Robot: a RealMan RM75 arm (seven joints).
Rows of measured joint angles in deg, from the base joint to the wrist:
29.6, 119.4, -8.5, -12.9, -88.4, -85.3, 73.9
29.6, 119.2, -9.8, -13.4, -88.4, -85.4, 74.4
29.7, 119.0, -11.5, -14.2, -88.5, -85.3, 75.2
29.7, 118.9, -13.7, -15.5, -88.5, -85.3, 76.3
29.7, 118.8, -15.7, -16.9, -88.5, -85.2, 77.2
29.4, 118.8, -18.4, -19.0, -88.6, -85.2, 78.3
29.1, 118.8, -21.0, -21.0, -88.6, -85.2, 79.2
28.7, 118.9, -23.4, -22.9, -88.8, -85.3, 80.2
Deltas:
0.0, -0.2, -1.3, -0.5, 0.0, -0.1, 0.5
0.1, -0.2, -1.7, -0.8, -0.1, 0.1, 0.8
0.0, -0.1, -2.2, -1.3, 0.0, 0.0, 1.1
0.0, -0.1, -2.0, -1.4, 0.0, 0.1, 0.9
-0.3, 0.0, -2.7, -2.1, -0.1, 0.0, 1.1
-0.3, 0.0, -2.6, -2.0, 0.0, 0.0, 0.9
-0.4, 0.1, -2.4, -1.9, -0.2, -0.1, 1.0

